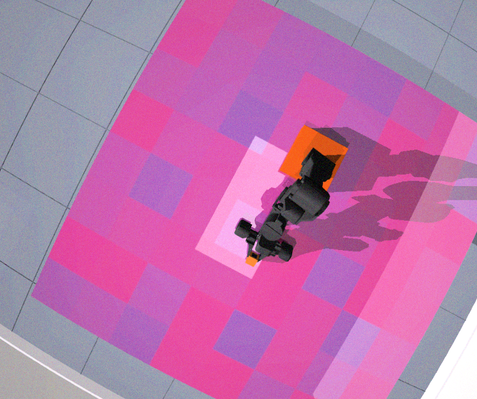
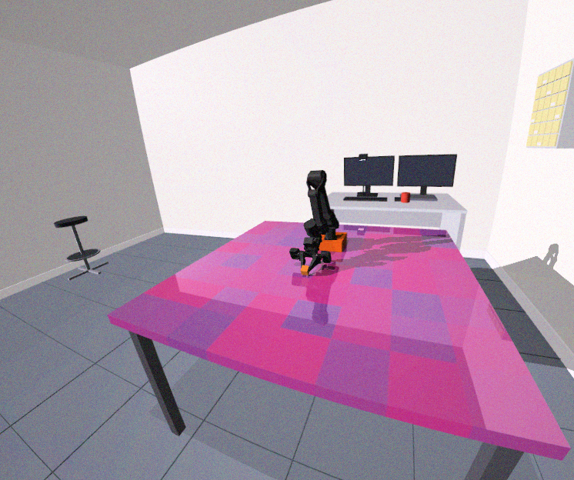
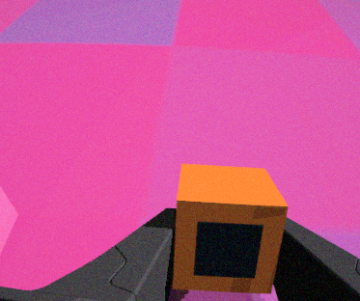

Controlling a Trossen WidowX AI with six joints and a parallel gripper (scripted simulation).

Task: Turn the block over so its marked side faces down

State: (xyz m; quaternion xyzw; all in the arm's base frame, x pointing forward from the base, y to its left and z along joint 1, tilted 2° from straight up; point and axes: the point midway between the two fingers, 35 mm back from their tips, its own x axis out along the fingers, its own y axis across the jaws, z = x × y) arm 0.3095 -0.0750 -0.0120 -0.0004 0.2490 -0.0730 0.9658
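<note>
My gripper tip is 10 mm past the block.
</note>
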